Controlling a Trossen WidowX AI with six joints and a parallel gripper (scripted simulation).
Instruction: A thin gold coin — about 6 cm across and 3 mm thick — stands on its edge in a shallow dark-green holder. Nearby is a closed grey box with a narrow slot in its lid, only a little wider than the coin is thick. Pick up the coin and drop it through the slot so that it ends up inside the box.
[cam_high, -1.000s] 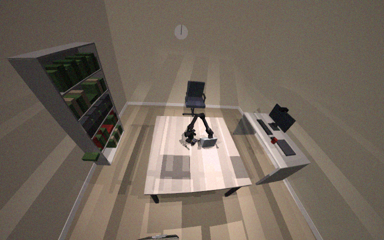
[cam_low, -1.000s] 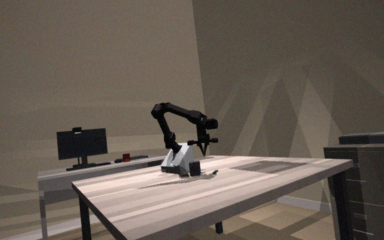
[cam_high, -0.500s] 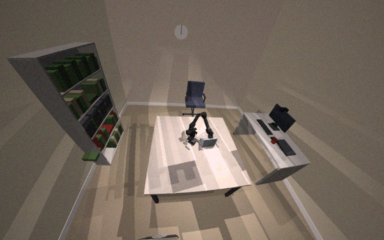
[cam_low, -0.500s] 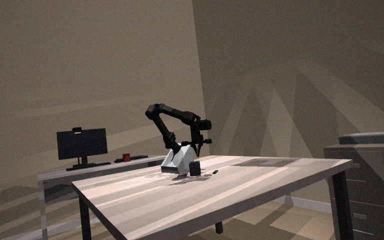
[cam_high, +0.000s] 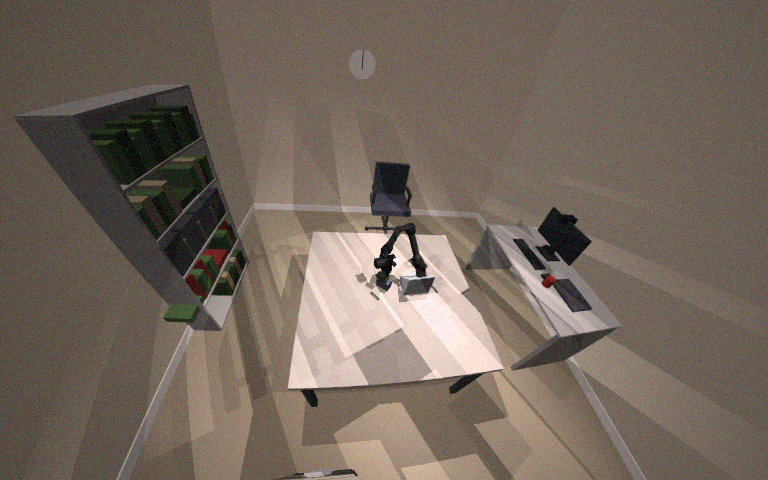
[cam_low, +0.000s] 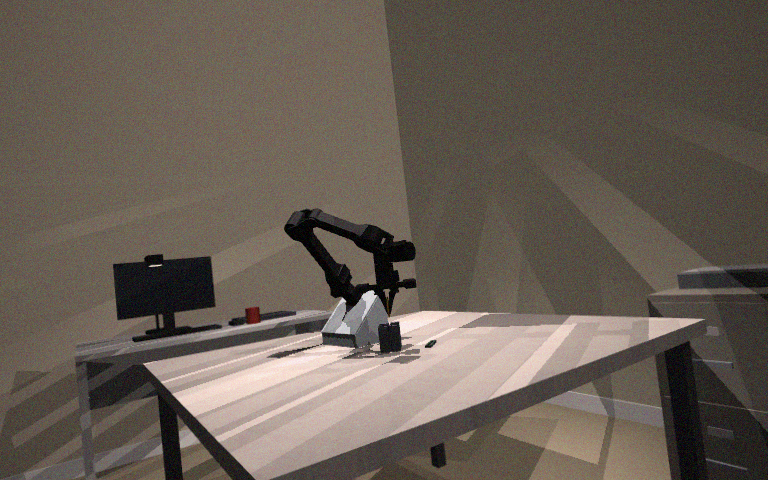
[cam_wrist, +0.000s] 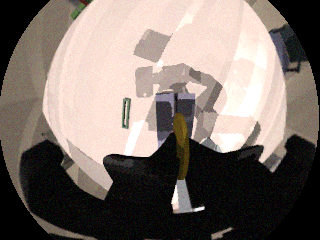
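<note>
Now: gripper tip 20 mm below the gold coin.
</note>
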